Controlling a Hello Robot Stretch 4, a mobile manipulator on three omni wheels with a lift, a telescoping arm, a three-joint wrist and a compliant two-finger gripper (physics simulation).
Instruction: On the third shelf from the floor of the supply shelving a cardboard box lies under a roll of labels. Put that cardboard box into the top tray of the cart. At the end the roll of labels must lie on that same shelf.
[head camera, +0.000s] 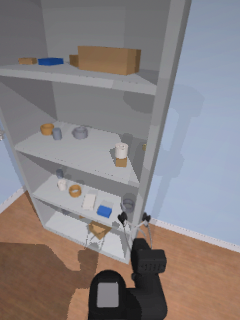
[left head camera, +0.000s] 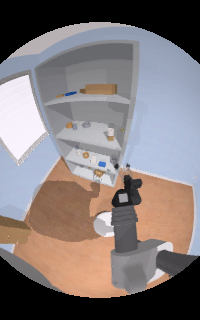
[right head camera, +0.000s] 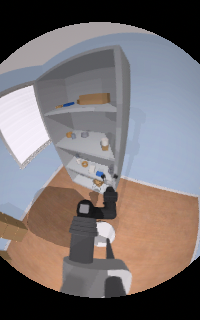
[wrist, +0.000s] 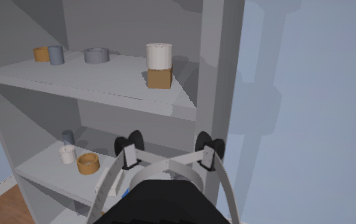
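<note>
The small brown cardboard box (head camera: 121, 163) (left head camera: 110, 138) (right head camera: 104, 148) (wrist: 160, 79) sits near the right front of the third shelf (head camera: 85, 150) (wrist: 117, 82). The white roll of labels (head camera: 121, 150) (left head camera: 111, 131) (right head camera: 104, 141) (wrist: 159, 56) stands upright on top of it. My gripper (head camera: 134, 218) (left head camera: 122, 166) (right head camera: 109, 176) (wrist: 170, 143) is open, its fingertips wide apart with no object held. In the wrist view the fingertips appear below the third shelf's front edge, under the box and beside the right upright. The cart does not show in these views.
The right side panel (head camera: 162, 100) (wrist: 212, 65) stands close to the box. A brown ring (head camera: 47, 129) (wrist: 41, 54), a grey cup (head camera: 57, 134) (wrist: 56, 55) and a grey ring (head camera: 80, 134) (wrist: 96, 57) are farther left. A blue box (head camera: 104, 211) lies one shelf lower. Large brown boxes (left head camera: 14, 231) stand at far left.
</note>
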